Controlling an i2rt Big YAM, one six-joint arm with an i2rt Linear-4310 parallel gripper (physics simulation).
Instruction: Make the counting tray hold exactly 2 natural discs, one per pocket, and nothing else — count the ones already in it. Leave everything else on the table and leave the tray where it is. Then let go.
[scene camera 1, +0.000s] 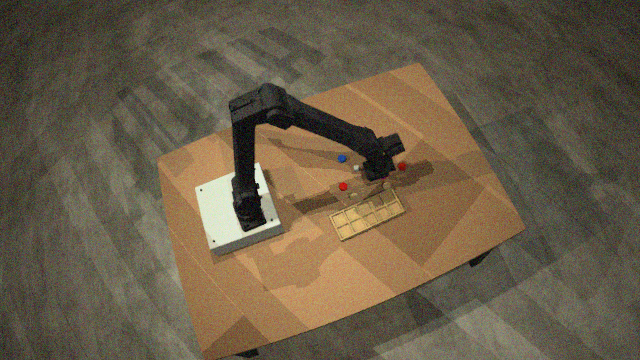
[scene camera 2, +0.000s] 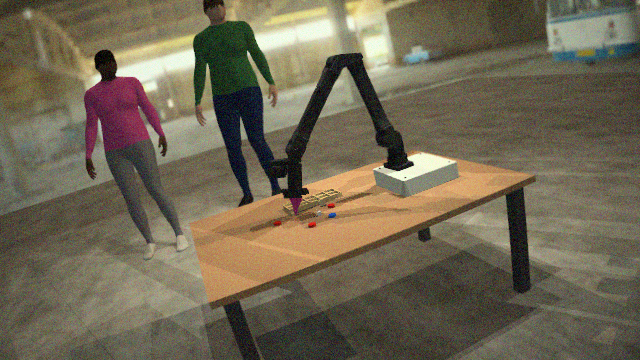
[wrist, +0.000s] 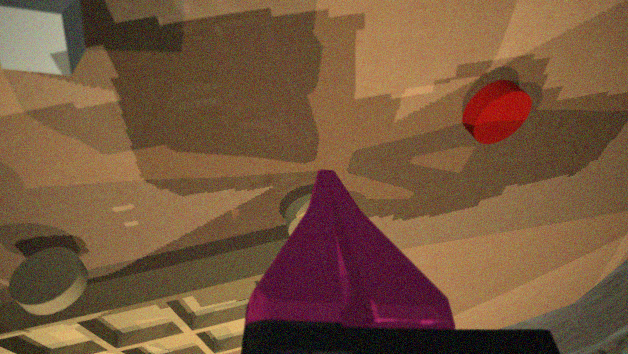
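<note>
The counting tray (scene camera 1: 372, 227) (scene camera 2: 320, 202) (wrist: 200, 268) lies on the table, and the pockets that show look empty. One natural disc (scene camera 1: 353, 195) (wrist: 49, 281) lies on the table beside the tray's long side. A second natural disc (scene camera 1: 386, 185) (wrist: 297, 216) lies beside the same side near the tray's far end; in the wrist view the fingers partly cover it. My gripper (scene camera 2: 296, 214) (wrist: 324, 180) is shut with nothing between its magenta fingers. It is low over the table beside the second disc; whether it touches the disc I cannot tell.
Red discs (scene camera 1: 343, 186) (scene camera 1: 402, 166) (scene camera 2: 331, 205) (scene camera 2: 312, 224) (scene camera 2: 277, 223) (wrist: 497, 112), a blue disc (scene camera 1: 341, 158) (scene camera 2: 332, 215) and a small white block (scene camera 1: 356, 168) (scene camera 2: 319, 213) lie around the gripper on the side away from the tray. The white base box (scene camera 1: 220, 210) (scene camera 2: 425, 175) carries the arm.
</note>
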